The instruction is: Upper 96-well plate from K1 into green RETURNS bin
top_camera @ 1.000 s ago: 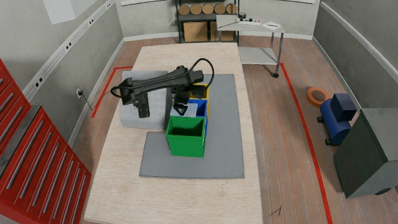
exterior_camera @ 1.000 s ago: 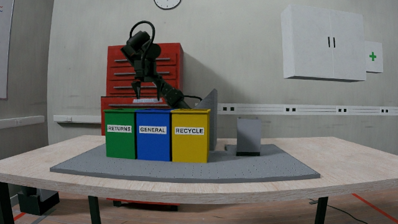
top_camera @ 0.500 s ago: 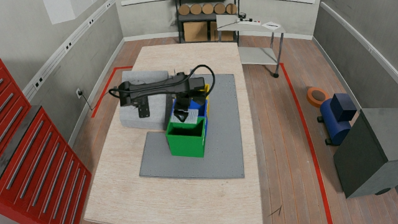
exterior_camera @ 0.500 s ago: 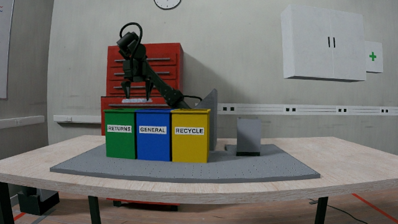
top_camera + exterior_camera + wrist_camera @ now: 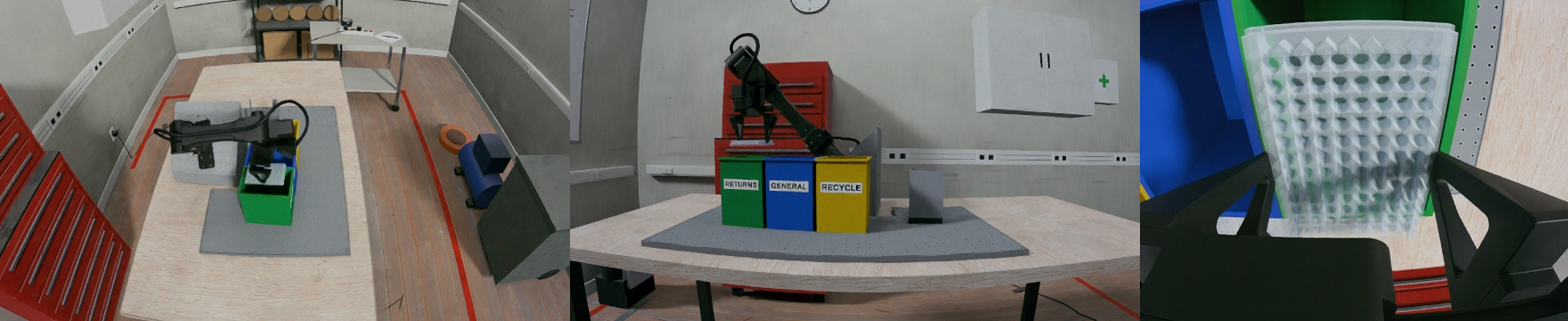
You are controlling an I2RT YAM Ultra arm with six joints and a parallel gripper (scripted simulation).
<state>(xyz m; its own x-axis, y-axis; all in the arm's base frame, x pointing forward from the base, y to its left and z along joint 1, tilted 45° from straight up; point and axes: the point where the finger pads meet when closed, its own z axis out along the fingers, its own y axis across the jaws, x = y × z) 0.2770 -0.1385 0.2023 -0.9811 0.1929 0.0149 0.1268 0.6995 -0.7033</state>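
Now: the clear 96-well plate 1 cm below my hand. Round my hand: yellow recycle bin 3 cm ahead, 26 cm to the left, 14 cm below; blue general bin 1 cm ahead, 13 cm to the left, 14 cm below; green returns bin 14 cm below.
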